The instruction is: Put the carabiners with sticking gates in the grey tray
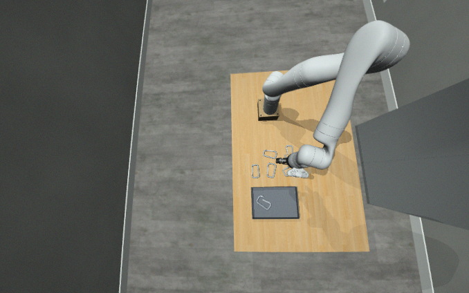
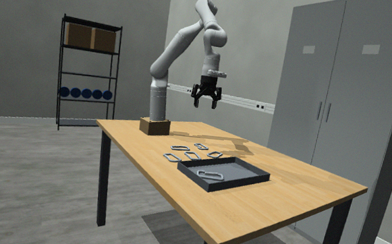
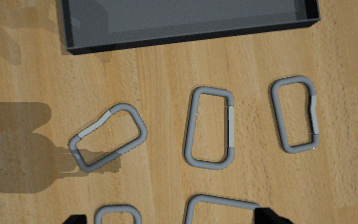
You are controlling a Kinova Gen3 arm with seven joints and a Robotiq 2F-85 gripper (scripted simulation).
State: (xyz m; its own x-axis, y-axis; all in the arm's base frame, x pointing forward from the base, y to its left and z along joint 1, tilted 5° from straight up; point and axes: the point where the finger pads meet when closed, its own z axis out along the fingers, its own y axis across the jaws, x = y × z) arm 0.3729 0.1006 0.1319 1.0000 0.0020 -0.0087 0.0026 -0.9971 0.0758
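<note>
Now: hand 260 mm short of the grey tray, 20 mm to the left of it and 220 mm above it.
</note>
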